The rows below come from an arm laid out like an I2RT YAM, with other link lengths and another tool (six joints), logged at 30 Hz.
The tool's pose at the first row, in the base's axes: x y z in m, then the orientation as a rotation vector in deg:
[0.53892, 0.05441, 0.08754, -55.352, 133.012, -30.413]
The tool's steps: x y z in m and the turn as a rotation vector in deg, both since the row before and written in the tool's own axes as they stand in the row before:
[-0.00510, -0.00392, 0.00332, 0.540, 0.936, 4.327]
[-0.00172, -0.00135, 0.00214, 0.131, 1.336, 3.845]
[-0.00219, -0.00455, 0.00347, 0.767, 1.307, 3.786]
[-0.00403, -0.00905, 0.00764, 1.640, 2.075, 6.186]
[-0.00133, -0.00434, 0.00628, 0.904, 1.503, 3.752]
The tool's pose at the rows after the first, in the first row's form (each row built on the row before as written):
[0.54599, 0.05511, 0.08892, -49.789, 135.082, -29.807]
[0.54903, 0.05498, 0.08864, -44.909, 137.387, -29.115]
[0.55452, 0.05231, 0.08911, -39.766, 139.232, -29.138]
[0.56527, 0.04591, 0.08924, -31.093, 141.706, -29.536]
[0.57111, 0.04136, 0.08696, -25.770, 143.272, -29.721]

